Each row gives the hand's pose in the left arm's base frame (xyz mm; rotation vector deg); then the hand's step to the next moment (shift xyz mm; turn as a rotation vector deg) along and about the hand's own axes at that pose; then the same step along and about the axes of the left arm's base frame.
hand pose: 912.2 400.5 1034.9 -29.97 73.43 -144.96
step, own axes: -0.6 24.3 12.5 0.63 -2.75 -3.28
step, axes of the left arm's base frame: 7.4 -22.8 -13.0 -2.15 3.71 0.57
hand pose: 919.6 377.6 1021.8 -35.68 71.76 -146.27
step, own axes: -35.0 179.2 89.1 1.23 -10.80 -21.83
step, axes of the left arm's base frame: 76.0 -157.6 -103.2 -11.52 21.29 -2.98
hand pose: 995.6 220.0 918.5 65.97 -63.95 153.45
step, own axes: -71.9 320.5 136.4 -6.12 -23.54 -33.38
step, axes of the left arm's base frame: 47.6 -305.5 -175.9 -9.82 39.75 -5.41
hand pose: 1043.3 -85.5 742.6 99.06 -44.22 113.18
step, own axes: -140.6 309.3 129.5 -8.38 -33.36 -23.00
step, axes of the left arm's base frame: -73.4 -311.8 -172.0 4.61 40.76 -5.41
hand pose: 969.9 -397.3 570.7 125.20 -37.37 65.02
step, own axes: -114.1 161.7 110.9 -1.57 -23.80 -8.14
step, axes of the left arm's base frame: -102.7 -173.6 -103.8 10.16 22.71 -4.00
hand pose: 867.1 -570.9 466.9 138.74 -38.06 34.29
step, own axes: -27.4 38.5 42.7 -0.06 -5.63 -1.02
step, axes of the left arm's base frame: -31.9 -45.1 -31.7 2.89 4.72 -1.46
